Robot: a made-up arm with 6 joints.
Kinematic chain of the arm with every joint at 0, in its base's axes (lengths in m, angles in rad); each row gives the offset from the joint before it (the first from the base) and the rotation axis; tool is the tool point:
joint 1: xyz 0 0 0.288 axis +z
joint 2: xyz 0 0 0 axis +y
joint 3: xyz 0 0 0.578 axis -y
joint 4: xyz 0 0 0 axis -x
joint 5: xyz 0.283 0 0 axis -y
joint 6: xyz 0 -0.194 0 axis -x
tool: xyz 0 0 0
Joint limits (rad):
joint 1: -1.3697..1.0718
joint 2: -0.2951..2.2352
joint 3: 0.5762..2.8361
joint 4: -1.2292..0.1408
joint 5: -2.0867..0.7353
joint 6: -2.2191..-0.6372
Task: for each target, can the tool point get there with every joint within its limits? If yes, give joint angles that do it. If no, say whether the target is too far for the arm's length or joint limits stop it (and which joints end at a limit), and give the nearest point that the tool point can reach.
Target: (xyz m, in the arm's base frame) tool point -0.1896 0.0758 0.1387
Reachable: no: joint limits stop it (at a limit: joint 1, joint 2, joint 3, joint 4) | nearest point -0.0141 -0.2560 -0.3342 | short by 0.604 m
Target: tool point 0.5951 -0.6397 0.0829
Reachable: yes | joints -0.6677 1.7148 1.7784 -0.8092 -1.0461 -1.8002
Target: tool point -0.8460 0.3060 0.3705
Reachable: no: joint limits stop it (at a limit: joint 2, joint 3, joint 4) | nearest point -0.4613 0.1669 0.8167 | short by 0.605 m
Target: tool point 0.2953 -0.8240 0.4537
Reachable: yes | joints -1.0667 1.4998 2.3535 -0.7687 -0.8542 -2.0805
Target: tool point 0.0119 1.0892 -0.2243
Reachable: no: too far | nearest point 0.4435 0.6780 -0.1420 | short by 0.602 m
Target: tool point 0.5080 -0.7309 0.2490
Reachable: yes | joints -0.7698 1.6490 1.9808 -0.4885 -1.4750 -1.3332
